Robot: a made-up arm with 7 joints.
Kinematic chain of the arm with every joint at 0, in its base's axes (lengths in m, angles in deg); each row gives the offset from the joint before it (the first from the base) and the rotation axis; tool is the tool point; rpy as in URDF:
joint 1: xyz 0 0 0.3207 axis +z
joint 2: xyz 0 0 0 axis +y
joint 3: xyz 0 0 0.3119 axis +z
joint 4: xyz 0.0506 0 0 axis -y
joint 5: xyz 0.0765 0 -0.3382 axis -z
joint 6: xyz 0 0 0 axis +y
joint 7: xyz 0.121 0 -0.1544 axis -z
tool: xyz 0 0 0 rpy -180 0 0
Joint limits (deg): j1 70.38..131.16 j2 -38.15..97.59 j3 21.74..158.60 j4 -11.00..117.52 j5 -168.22..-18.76 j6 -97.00..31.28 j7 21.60..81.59
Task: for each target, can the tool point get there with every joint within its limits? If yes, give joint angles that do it. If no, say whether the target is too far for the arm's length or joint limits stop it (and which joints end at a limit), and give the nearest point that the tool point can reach.
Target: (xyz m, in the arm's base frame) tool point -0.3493 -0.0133 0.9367
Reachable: yes | joints 100.87 -15.63 32.85 107.82 -65.10 -37.97 77.01
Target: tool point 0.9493 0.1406 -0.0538
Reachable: no: too far | nearest point 0.2519 -0.1678 0.1498 | short by 0.789 m
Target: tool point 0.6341 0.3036 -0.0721
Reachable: no: joint limits stop it (at a limit: joint 1, joint 2, joint 3) | nearest point 0.1627 0.0295 0.1629 | short by 0.594 m
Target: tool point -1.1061 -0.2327 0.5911
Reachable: no: too far | nearest point -0.7101 -0.0488 0.5313 | short by 0.441 m
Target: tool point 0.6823 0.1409 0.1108
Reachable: no: joint limits stop it (at a limit: joint 1, joint 3) | nearest point 0.2131 -0.0425 0.2153 | short by 0.514 m
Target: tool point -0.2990 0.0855 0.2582
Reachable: yes | joints 112.55 -17.42 32.21 25.46 -118.16 -4.67 66.61
